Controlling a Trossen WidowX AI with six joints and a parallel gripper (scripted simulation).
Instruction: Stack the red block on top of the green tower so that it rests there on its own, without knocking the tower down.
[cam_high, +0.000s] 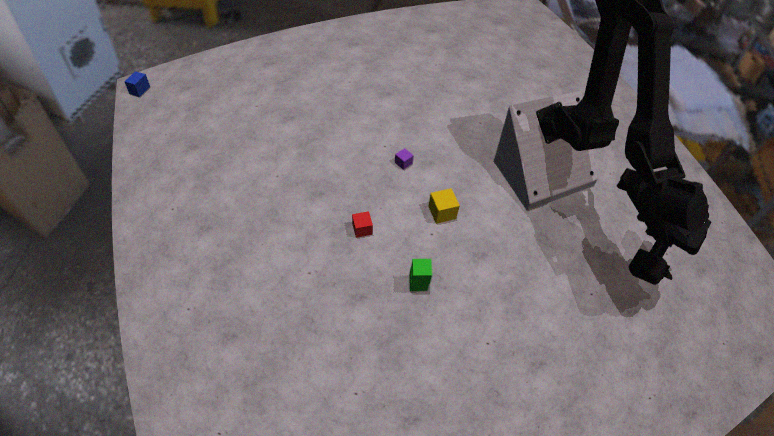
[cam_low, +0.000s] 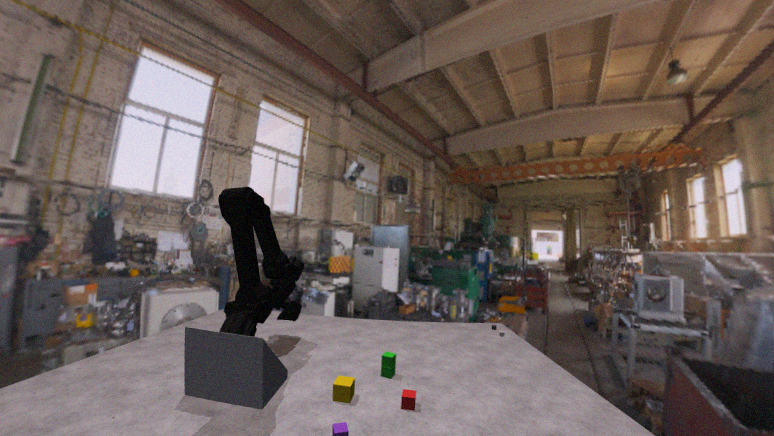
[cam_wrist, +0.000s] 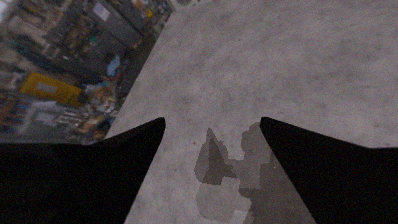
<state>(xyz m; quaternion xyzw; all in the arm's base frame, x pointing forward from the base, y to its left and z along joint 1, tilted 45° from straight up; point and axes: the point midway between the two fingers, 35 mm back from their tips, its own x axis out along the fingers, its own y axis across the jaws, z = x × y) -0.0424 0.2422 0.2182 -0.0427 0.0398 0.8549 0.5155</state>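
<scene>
The red block lies 450 mm ahead of my gripper tip, 360 mm to the right of it and 70 mm below it. Round my gripper tip: yellow block 330 mm to the right, 310 mm ahead, 60 mm below; then blue block 990 mm to the right, 780 mm ahead, 60 mm below; then small purple block 460 mm to the right, 310 mm ahead, 70 mm below.
</scene>
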